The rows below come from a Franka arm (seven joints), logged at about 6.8 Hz.
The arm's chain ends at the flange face. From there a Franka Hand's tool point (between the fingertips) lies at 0.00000 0.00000 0.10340 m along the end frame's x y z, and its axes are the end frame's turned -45 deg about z.
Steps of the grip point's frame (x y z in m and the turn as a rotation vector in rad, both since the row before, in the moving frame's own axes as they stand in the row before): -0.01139 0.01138 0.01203 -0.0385 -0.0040 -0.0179; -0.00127 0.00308 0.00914 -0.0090 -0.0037 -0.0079; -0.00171 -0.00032 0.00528 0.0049 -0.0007 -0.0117; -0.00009 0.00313 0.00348 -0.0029 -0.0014 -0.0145; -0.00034 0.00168 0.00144 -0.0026 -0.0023 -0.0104; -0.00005 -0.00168 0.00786 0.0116 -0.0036 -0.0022
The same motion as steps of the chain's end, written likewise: -0.00256 0.01302 0.01211 -0.0301 0.0244 -0.0179; 0.00089 0.00215 0.00914 -0.0090 0.0037 -0.0079; -0.00102 0.00129 0.00528 0.0030 -0.0040 -0.0117; 0.00204 0.00196 0.00348 -0.0030 0.0011 -0.0145; 0.00092 0.00107 0.00144 -0.0035 0.0002 -0.0104; -0.00011 -0.00057 0.00787 0.0057 -0.0107 -0.0022
